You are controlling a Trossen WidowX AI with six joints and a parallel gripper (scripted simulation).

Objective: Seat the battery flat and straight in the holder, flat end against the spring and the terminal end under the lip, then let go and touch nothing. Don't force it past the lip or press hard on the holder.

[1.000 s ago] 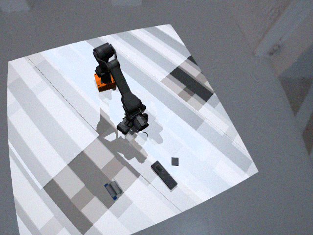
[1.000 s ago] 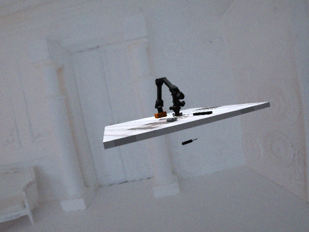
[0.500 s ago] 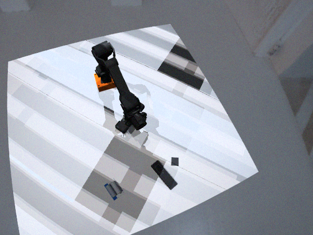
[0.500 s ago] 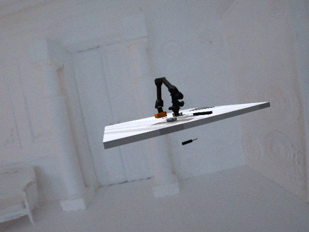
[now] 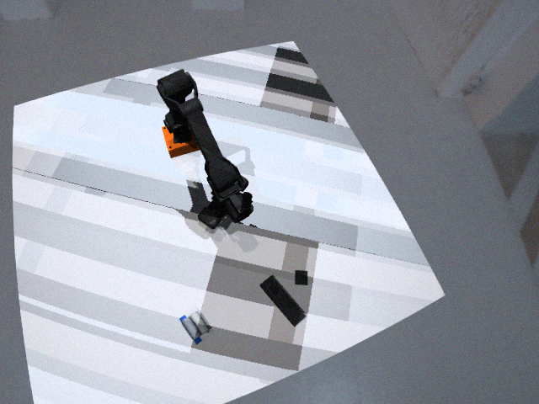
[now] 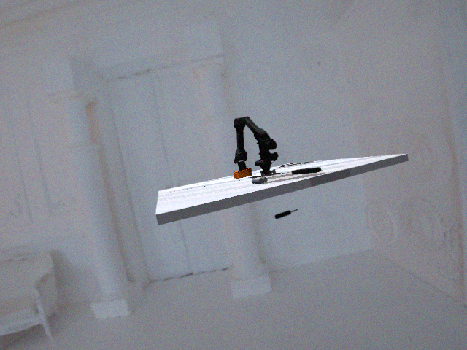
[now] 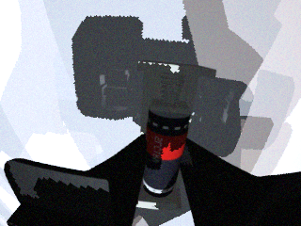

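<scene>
Now: the battery 1 cm above my gripper tip. Also, from my gripper tip: dark square (27 cm ahead, 20 cm to the left, 1 cm below); black remote-like bar (33 cm ahead, 13 cm to the left, 1 cm above); dark tool (32 cm ahead, 1 cm to the right, 20 cm below).
</scene>
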